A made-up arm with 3 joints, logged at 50 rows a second.
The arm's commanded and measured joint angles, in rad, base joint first. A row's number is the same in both.
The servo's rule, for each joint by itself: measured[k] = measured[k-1] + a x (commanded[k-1-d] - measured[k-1]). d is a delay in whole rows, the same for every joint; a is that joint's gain. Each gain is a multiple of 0.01, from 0.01 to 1. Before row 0 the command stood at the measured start. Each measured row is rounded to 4 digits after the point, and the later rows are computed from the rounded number. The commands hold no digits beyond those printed.
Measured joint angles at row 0:
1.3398 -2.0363 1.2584
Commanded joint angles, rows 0 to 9:
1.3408 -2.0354 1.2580
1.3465 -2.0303 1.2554
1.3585 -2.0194 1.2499
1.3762 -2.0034 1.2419
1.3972 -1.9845 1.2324
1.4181 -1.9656 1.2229
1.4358 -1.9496 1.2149
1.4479 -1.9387 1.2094
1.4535 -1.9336 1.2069
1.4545 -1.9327 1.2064
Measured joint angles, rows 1 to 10:
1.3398 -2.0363 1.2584
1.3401 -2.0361 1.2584
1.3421 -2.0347 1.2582
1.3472 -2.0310 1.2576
1.3562 -2.0244 1.2565
1.3689 -2.0148 1.2548
1.3842 -2.0030 1.2526
1.4002 -1.9902 1.2500
1.4150 -1.9778 1.2472
1.4269 -1.9672 1.2444
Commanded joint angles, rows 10 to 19:
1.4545 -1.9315 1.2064
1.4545 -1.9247 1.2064
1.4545 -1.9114 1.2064
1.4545 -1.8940 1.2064
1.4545 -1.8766 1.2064
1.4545 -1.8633 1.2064
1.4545 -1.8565 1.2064
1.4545 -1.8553 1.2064
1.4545 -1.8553 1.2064
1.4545 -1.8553 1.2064
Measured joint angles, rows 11 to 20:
1.4355 -1.9589 1.2417
1.4414 -1.9523 1.2392
1.4455 -1.9457 1.2369
1.4483 -1.9375 1.2348
1.4502 -1.9271 1.2328
1.4515 -1.9150 1.2310
1.4524 -1.9026 1.2293
1.4531 -1.8915 1.2277
1.4535 -1.8828 1.2262
1.4538 -1.8762 1.2248

